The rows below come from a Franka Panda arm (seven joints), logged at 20 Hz.
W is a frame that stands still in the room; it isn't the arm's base.
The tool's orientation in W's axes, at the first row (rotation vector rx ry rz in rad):
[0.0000, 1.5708, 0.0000]
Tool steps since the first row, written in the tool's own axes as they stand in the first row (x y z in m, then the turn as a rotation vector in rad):
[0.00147, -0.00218, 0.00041, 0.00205, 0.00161, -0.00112]
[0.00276, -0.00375, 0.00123, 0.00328, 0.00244, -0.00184]
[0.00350, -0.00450, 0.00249, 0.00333, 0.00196, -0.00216]
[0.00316, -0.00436, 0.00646, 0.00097, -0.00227, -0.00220]
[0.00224, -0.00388, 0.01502, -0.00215, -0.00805, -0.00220]
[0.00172, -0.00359, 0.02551, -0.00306, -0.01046, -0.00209]
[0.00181, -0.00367, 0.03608, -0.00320, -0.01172, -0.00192]
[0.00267, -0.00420, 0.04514, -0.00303, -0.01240, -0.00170]
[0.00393, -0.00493, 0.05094, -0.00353, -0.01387, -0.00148]
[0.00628, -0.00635, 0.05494, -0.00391, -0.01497, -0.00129]
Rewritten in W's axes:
[0.00041, -0.00218, -0.00147, -0.00112, 0.00161, -0.00205]
[0.00123, -0.00375, -0.00276, -0.00184, 0.00244, -0.00328]
[0.00249, -0.00450, -0.00350, -0.00216, 0.00196, -0.00333]
[0.00646, -0.00436, -0.00316, -0.00220, -0.00227, -0.00097]
[0.01502, -0.00388, -0.00224, -0.00220, -0.00805, 0.00215]
[0.02551, -0.00359, -0.00172, -0.00209, -0.01046, 0.00306]
[0.03608, -0.00367, -0.00181, -0.00192, -0.01172, 0.00320]
[0.04514, -0.00420, -0.00267, -0.00170, -0.01240, 0.00303]
[0.05094, -0.00493, -0.00393, -0.00148, -0.01387, 0.00353]
[0.05494, -0.00635, -0.00628, -0.00129, -0.01497, 0.00391]

